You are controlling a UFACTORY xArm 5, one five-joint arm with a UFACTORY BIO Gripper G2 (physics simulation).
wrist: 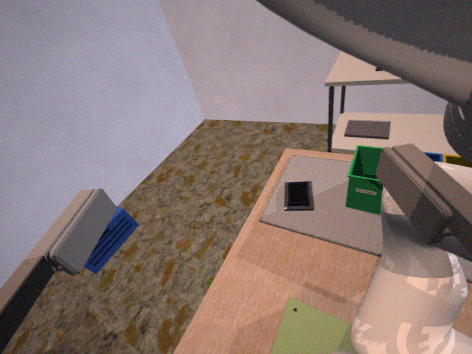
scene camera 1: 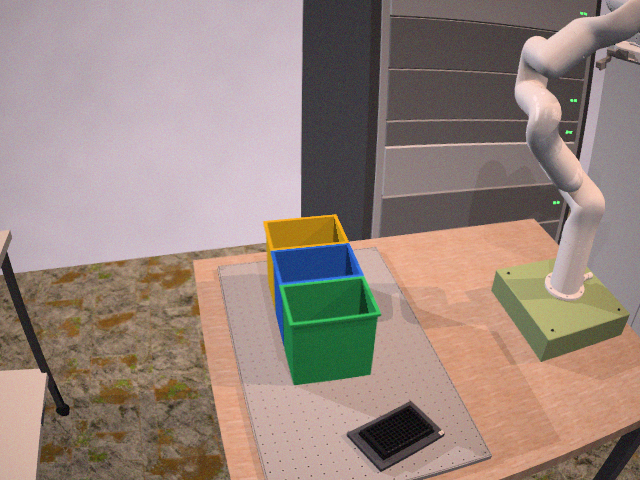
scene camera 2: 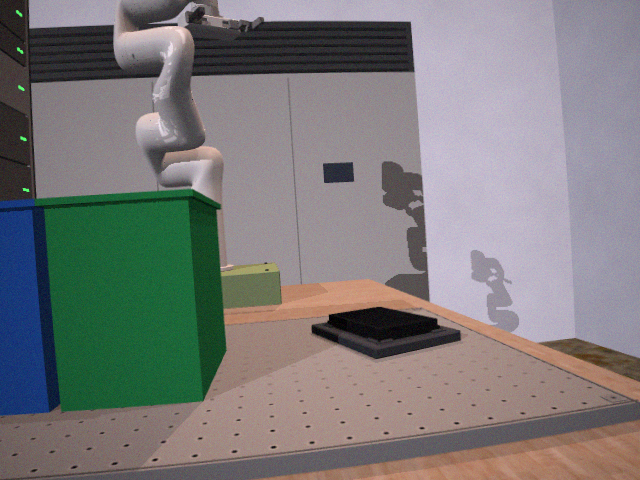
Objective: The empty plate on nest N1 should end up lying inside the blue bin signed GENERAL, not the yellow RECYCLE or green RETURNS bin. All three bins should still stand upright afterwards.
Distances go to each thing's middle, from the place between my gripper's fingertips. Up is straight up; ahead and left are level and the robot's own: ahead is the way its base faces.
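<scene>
Green bin [scene camera 2: 135, 282]: 630 mm ahead of my hand, 110 mm to the right, 610 mm below. Blue bin [scene camera 1: 318, 263]: far ahead of my hand, a fair way to the right, far below. Black plate [scene camera 2: 379, 323]: far ahead of my hand, a fair way to the left, far below. Yellow bin [scene camera 1: 282, 234]: far ahead of my hand, far to the right, far below.
</scene>
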